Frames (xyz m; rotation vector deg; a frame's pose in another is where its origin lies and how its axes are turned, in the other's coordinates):
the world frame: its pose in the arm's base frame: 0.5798 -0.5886 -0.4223 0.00 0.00 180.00
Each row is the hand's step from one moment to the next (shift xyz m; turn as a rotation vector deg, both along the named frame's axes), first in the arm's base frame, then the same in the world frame.
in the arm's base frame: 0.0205 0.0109 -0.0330 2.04 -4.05 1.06
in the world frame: -0.0205 -0.0109 -0.0330 -2.04 4.05 1.06
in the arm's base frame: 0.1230 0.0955 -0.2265 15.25 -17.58 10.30
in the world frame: -0.1230 -0.0955 -0.2265 -15.25 17.58 10.30
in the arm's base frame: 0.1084 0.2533 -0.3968 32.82 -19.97 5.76
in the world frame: -0.1084 -0.2533 -0.3968 -32.82 19.97 5.76
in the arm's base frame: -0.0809 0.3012 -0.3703 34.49 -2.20 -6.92
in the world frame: 0.0809 -0.3012 -0.3703 -34.49 2.20 -6.92
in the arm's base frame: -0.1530 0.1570 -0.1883 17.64 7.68 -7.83
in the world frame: 0.1530 -0.1570 -0.1883 -17.64 -7.68 -7.83
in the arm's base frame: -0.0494 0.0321 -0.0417 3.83 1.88 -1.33
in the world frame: 0.0494 -0.0321 -0.0417 -3.83 -1.88 -1.33
